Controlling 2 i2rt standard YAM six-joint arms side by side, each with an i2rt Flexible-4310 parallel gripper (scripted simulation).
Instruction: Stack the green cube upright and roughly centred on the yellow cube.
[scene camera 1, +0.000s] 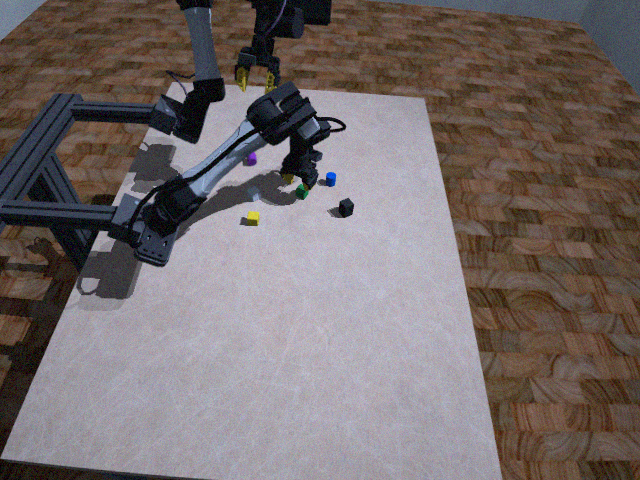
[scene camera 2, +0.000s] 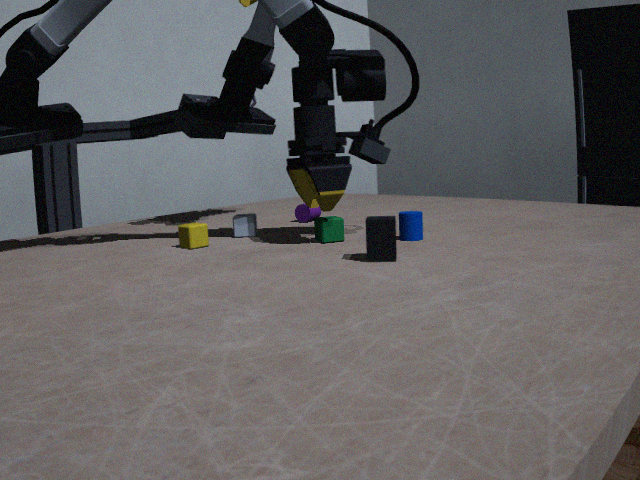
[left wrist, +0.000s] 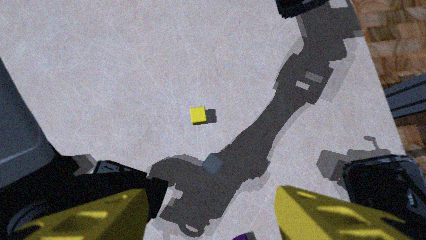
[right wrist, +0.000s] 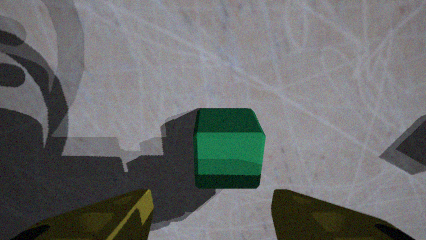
Labels:
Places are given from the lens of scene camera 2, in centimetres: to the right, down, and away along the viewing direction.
my right gripper (scene camera 2: 319, 209): 0, -4, 81
green cube (scene camera 2: 330, 229): 1, -1, 79
yellow cube (scene camera 2: 193, 235): -18, -1, 80

